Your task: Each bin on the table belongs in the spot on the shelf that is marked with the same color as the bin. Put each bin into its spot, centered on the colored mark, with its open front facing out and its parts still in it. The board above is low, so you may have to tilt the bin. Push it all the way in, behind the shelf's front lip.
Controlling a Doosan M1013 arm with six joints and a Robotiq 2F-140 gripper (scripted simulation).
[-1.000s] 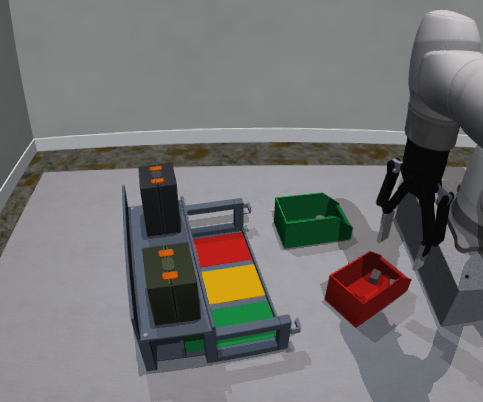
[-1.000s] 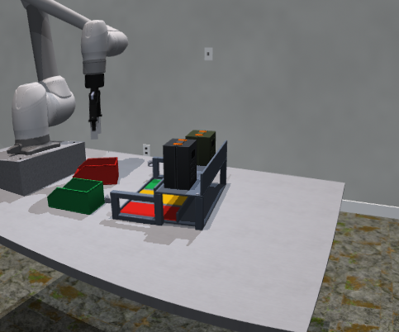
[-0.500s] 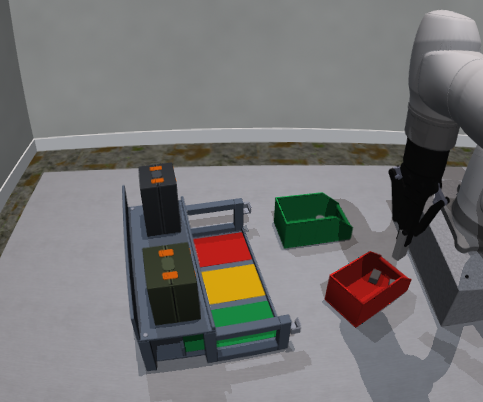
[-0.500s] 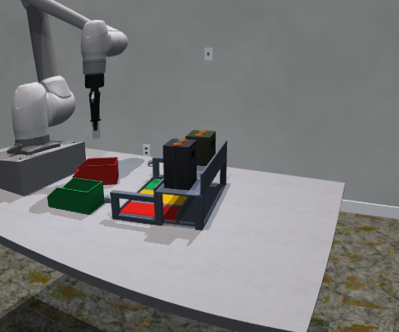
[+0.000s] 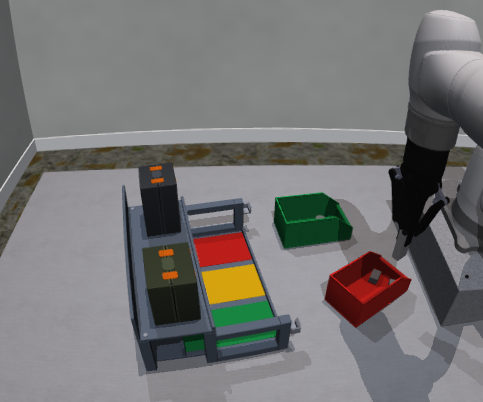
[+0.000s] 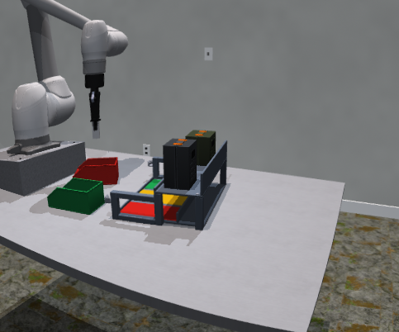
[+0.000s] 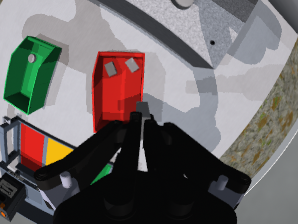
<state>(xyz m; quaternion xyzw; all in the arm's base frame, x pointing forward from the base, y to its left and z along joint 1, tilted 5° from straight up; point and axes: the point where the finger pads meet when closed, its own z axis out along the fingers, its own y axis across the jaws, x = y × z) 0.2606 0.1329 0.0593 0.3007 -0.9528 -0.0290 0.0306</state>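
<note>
Now: hand 20 mm short of the red bin, 40 mm to the left of it and 150 mm above it. The rest, counted from my hand: green bin (130 mm ahead, 260 mm to the right, 150 mm below).
</note>
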